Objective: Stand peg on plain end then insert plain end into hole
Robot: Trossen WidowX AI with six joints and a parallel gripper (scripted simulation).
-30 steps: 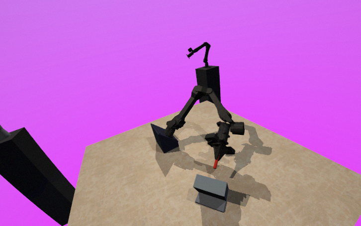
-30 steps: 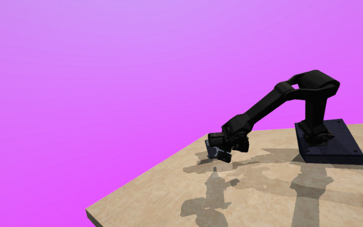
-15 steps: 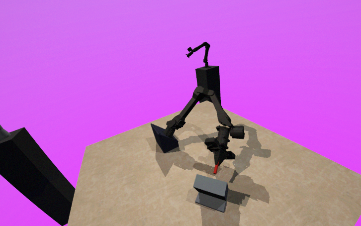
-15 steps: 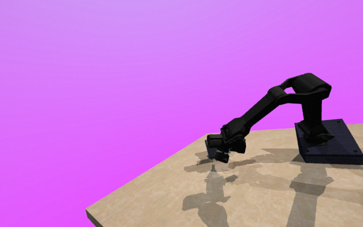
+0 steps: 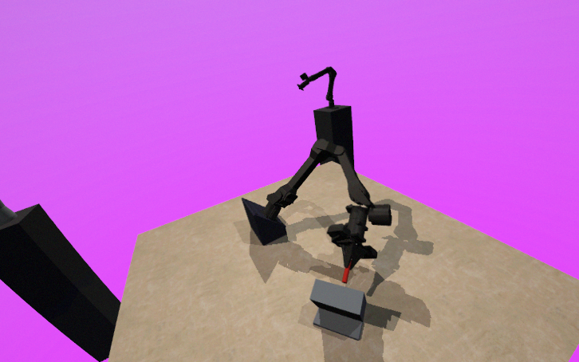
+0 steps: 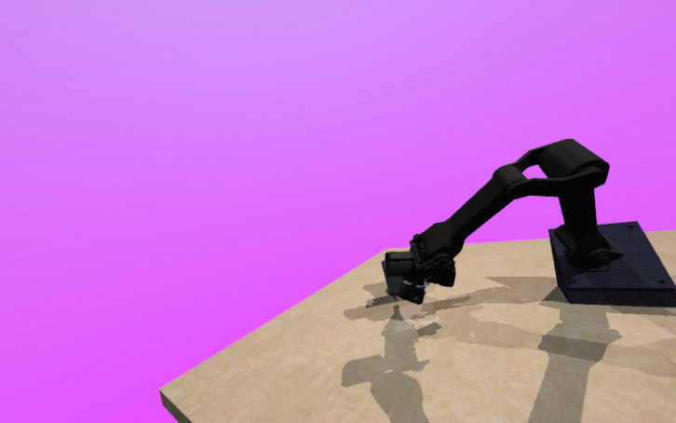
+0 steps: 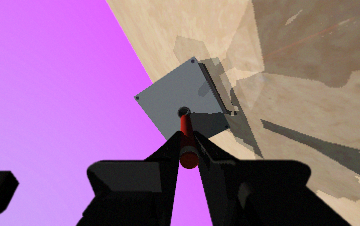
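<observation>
Right now my gripper tip is 4 cm short of the grey sloped panel, 7 cm to the left of it and 3 cm above it. The rest, counted from my gripper tip: red peg 1 cm behind, 1 cm to the left, 1 cm above.
</observation>
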